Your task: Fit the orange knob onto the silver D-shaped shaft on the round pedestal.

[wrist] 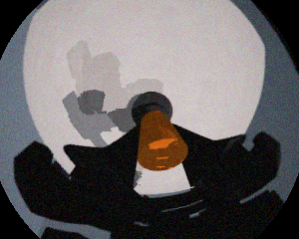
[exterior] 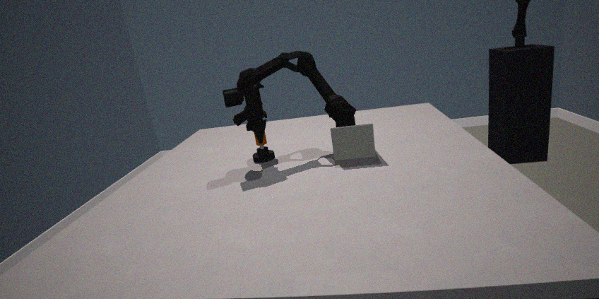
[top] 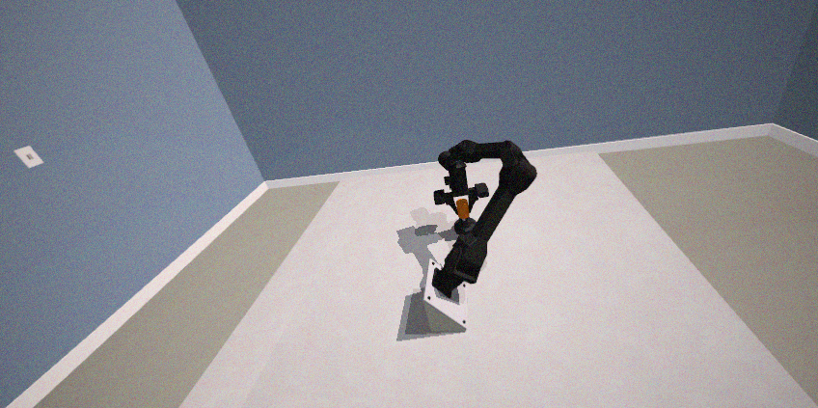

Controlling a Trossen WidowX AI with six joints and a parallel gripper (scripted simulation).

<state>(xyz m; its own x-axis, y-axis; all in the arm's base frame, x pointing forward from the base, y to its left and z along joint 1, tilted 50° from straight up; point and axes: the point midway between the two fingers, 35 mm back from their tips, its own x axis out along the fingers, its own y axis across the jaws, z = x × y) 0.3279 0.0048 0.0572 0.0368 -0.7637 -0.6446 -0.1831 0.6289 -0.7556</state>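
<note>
My gripper tip is 3 cm below the orange knob. From my gripper tip the other things lie so: round pedestal 4 cm below.
</note>
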